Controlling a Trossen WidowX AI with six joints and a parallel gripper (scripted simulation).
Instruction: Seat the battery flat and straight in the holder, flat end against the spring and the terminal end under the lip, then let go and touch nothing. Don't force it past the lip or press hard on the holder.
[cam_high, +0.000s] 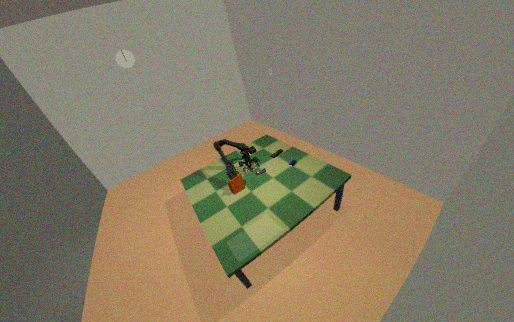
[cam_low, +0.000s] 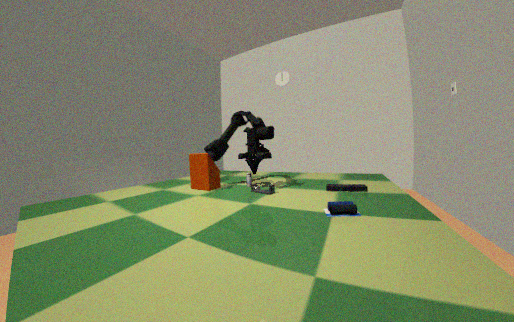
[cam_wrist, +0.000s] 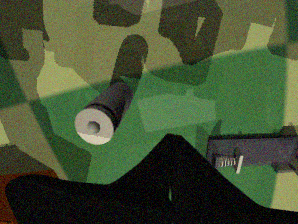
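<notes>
Now: gripper tip 40 mm past the battery, 20 mm to the right of it and 30 mm above it. From my gripper tip the other things lie so: remote (400 mm ahead, 60 mm to the left, 50 mm below).
</notes>
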